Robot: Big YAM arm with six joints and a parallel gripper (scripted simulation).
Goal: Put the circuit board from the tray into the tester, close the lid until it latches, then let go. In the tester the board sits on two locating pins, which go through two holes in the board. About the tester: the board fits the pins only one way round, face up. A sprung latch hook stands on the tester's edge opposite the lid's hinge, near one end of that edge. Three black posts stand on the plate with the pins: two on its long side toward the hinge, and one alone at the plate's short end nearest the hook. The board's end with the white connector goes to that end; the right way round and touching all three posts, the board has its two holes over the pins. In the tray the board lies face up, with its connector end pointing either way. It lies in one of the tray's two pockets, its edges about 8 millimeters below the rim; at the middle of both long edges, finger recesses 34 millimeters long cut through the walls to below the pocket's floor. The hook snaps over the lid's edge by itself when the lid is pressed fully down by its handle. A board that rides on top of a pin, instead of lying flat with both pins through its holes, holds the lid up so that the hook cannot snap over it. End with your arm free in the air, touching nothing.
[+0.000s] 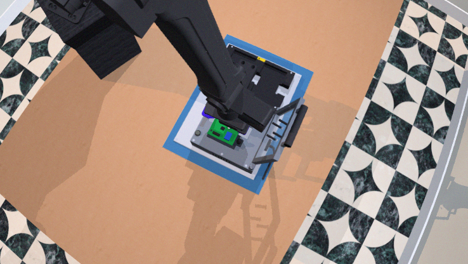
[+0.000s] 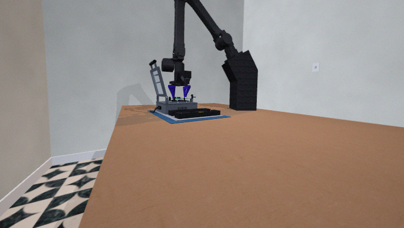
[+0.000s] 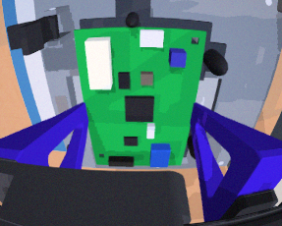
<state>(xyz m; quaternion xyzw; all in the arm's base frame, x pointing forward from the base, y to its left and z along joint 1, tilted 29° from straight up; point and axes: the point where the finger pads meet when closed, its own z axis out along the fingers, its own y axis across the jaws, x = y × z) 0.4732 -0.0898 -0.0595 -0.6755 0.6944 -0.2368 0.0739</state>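
The green circuit board is right at my hand. Round my hand: black plate (2 cm below, 1 cm ahead); then tester (4 cm ahead, 3 cm to the left, 3 cm above); then dark latch hook (6 cm to the left, 5 cm behind).
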